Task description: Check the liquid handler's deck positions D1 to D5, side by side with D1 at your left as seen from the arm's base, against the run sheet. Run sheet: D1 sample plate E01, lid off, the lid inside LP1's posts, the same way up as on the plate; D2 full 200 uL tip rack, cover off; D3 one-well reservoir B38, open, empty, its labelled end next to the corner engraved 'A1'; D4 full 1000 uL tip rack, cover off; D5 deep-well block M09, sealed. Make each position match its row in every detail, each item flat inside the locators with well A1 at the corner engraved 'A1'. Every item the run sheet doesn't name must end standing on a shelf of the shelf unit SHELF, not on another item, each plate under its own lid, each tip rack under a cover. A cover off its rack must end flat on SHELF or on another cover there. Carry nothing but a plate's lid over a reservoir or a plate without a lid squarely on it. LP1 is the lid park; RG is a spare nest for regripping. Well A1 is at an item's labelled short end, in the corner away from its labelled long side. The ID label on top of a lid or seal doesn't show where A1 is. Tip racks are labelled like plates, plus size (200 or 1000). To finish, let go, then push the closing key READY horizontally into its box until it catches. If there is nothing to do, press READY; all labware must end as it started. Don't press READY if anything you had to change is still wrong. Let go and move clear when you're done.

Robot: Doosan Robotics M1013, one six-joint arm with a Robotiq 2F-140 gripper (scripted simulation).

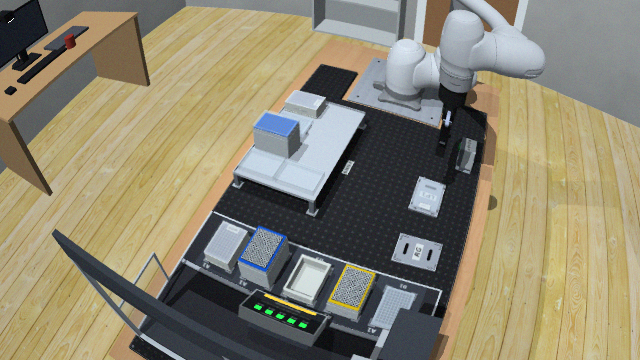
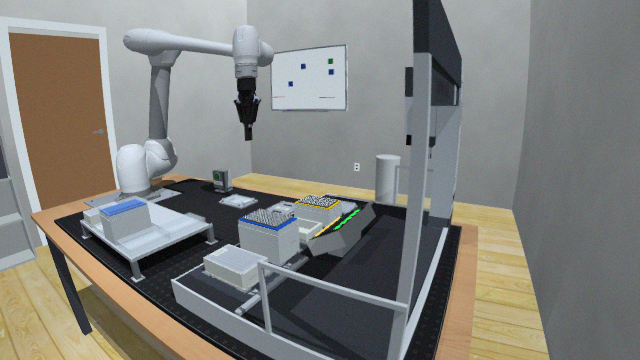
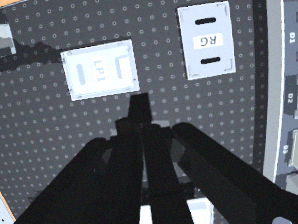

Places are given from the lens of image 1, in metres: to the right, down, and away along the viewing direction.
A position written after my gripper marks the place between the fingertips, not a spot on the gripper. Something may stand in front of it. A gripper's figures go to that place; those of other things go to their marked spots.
my gripper (image 1: 439,154): 0.33, -0.07, 1.18
yellow-rimmed tip rack (image 1: 354,285): 0.09, 0.26, 1.09
